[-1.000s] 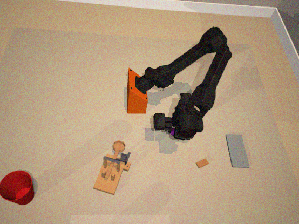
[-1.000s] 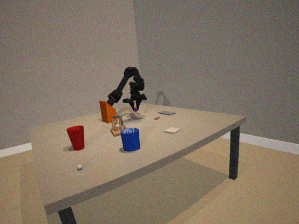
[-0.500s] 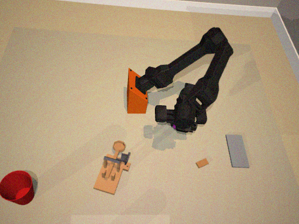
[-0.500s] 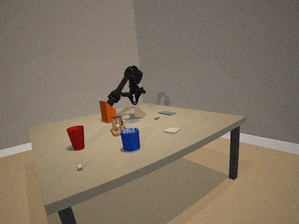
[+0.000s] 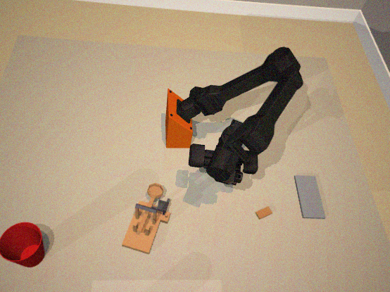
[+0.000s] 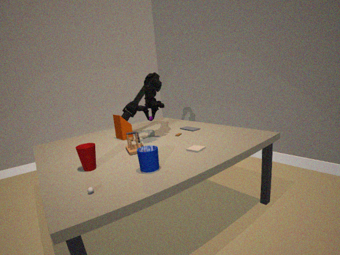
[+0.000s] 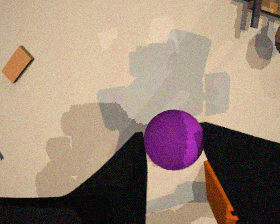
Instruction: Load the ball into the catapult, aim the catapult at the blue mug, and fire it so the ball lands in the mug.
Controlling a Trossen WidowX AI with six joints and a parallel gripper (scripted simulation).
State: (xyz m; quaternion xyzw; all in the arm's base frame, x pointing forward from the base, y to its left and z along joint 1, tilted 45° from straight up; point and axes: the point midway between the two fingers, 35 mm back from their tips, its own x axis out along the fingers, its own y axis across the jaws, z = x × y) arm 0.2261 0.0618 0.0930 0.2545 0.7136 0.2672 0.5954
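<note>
My gripper tip is now 170 mm to the left of the wooden catapult, 100 mm short of it and 80 mm above it. From my gripper tip the other things lie so: small wooden block 170 mm to the left, 130 mm below, 60 mm ahead; grey plate 330 mm to the left, 130 mm below, 10 mm behind; purple ball 10 mm above.
</note>
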